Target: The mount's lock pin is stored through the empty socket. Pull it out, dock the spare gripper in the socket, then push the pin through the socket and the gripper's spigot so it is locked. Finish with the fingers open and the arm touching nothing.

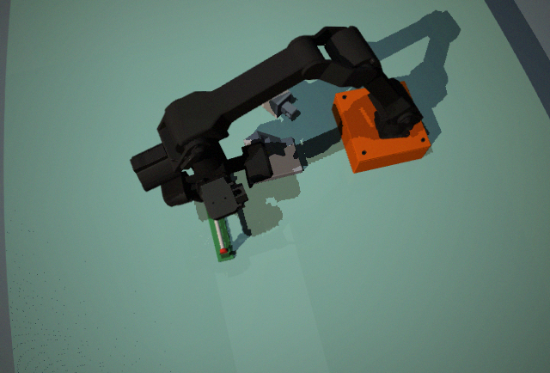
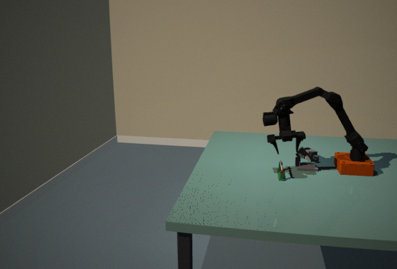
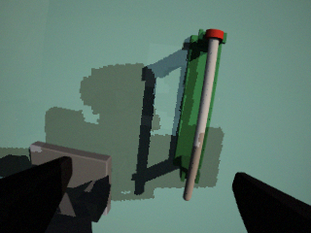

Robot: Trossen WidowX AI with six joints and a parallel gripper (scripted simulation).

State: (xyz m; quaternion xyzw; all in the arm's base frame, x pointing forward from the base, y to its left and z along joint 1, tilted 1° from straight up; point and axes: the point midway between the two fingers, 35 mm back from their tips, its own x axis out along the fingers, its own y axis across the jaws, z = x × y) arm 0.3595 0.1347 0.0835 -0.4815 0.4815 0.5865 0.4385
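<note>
My gripper tip is 240 mm to the left of the spare gripper, 120 mm past it and 80 mm above it. Also, from my gripper tip: green cradle (90 mm below, 30 mm to the left, 20 mm ahead); then grey mount (100 mm to the right, 80 mm behind, 50 mm below).
</note>
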